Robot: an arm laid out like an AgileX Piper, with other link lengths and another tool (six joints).
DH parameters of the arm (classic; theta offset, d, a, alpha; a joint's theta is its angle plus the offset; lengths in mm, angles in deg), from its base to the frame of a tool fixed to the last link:
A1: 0 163.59 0 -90
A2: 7.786 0 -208.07 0
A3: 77.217 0 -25.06 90
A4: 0 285.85 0 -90
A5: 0 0 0 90
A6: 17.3 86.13 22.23 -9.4
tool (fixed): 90 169.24 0 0
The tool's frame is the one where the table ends.
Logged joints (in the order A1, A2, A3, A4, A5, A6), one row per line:
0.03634, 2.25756, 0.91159, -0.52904, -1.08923, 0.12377
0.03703, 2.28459, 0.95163, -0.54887, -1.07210, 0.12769
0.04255, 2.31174, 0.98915, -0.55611, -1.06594, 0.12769
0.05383, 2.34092, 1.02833, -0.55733, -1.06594, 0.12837
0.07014, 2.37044, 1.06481, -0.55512, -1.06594, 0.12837
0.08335, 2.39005, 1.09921, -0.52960, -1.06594, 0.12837
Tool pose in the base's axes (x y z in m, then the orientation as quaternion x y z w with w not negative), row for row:
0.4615, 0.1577, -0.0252, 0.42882, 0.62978, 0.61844, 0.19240
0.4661, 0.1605, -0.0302, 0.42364, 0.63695, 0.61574, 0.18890
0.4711, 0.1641, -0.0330, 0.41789, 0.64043, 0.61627, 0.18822
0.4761, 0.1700, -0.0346, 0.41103, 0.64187, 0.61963, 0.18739
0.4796, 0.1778, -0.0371, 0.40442, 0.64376, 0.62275, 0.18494
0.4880, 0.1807, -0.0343, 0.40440, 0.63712, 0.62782, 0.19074
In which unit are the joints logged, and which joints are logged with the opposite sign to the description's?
The joints are logged in radians. Opposite sign: A3.
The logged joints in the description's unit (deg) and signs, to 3 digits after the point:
2.082, 129.349, -52.230, -30.312, -62.408, 7.091
2.122, 130.897, -54.524, -31.448, -61.427, 7.316
2.438, 132.453, -56.674, -31.863, -61.074, 7.316
3.084, 134.125, -58.919, -31.933, -61.074, 7.355
4.019, 135.816, -61.009, -31.806, -61.074, 7.355
4.776, 136.940, -62.980, -30.344, -61.074, 7.355

